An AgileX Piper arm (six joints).
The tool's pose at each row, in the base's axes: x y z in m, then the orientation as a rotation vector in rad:
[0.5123 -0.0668 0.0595 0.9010 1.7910 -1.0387]
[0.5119 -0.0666 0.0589 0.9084 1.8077 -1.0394]
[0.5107 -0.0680 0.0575 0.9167 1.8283 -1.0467]
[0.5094 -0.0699 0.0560 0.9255 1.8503 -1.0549]
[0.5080 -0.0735 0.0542 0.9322 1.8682 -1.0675]
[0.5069 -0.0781 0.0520 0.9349 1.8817 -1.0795]
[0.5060 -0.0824 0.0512 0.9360 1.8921 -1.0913]
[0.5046 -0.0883 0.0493 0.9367 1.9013 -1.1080]
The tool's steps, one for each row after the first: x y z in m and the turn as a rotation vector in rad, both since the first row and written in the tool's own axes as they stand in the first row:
[0.0007 -0.0001 -0.0001 0.0017 0.0166 -0.0058]
[0.0022 -0.0013 0.0012 0.0080 0.0363 -0.0165]
[0.0038 -0.0027 0.0029 0.0150 0.0572 -0.0281]
[0.0054 -0.0049 0.0062 0.0245 0.0738 -0.0405]
[0.0070 -0.0070 0.0107 0.0324 0.0849 -0.0522]
[0.0074 -0.0093 0.0145 0.0398 0.0929 -0.0627]
[0.0087 -0.0123 0.0200 0.0504 0.0996 -0.0751]

